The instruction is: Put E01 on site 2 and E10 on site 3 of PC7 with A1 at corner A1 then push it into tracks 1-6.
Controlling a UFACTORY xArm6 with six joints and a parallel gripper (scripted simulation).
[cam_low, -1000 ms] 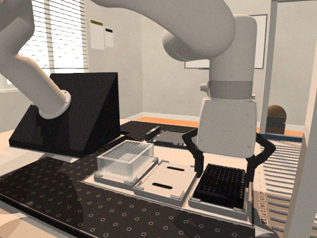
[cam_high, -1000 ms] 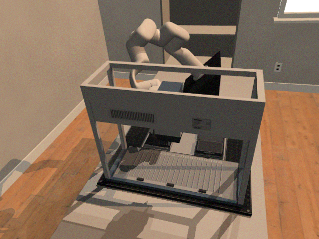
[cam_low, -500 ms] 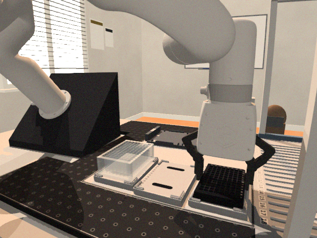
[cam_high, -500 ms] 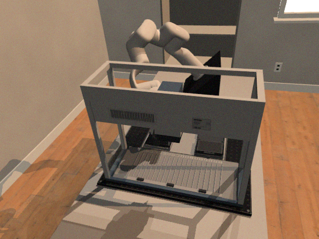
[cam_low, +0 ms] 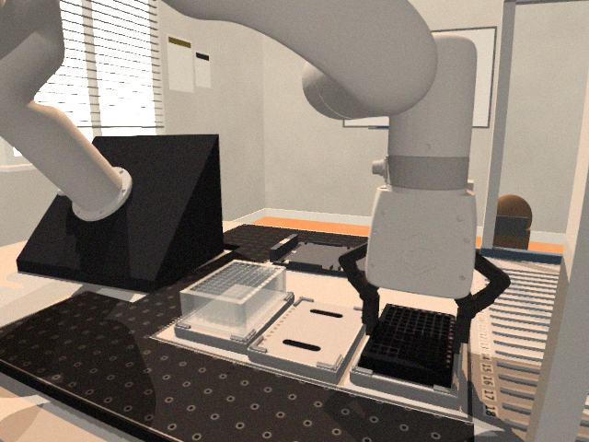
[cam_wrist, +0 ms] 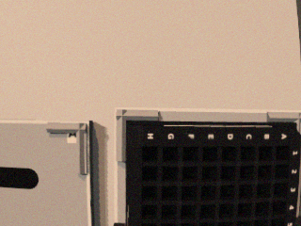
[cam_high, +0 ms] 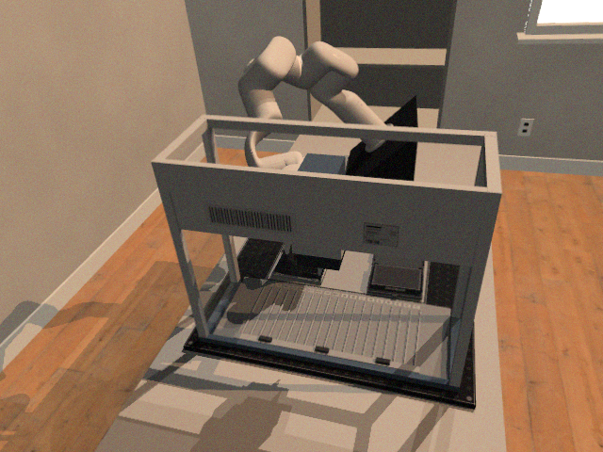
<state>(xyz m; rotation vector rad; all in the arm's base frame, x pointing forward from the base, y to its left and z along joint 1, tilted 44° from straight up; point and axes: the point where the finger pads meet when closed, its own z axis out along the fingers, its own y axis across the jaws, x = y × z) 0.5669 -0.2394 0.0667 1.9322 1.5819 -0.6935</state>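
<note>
My hand is 10 mm above the 96-well plate E01. From my hand the other things lie so: nest S2 (110 mm behind, 20 mm below, 10 mm to the left); then clear deep-well block E07 (210 mm behind, 40 mm to the left); then nest S3 (20 mm below).
</note>
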